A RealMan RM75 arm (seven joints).
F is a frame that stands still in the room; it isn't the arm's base.
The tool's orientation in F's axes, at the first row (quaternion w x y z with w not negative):
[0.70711 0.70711 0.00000 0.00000]
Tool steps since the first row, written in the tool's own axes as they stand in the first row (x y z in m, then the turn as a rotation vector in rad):
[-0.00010 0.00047 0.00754 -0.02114 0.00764 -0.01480]
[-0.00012 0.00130 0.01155 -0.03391 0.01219 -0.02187]
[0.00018 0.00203 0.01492 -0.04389 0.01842 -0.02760]
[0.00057 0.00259 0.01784 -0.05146 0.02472 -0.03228]
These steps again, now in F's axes. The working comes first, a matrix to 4 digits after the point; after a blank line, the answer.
The tool's axes in the first row as the columns of a matrix, in F's axes (used below as rounded here):
[1.0000 0.0000 0.0000]
[0.0000 0.0000 -1.0000]
[0.0000 1.0000 0.0000]

[-0.00010 -0.00754 0.00047 -0.02114 0.01480 0.00764]
[-0.00012 -0.01155 0.00130 -0.03391 0.02187 0.01219]
[0.00018 -0.01492 0.00203 -0.04389 0.02760 0.01842]
[0.00057 -0.01784 0.00259 -0.05146 0.03228 0.02472]

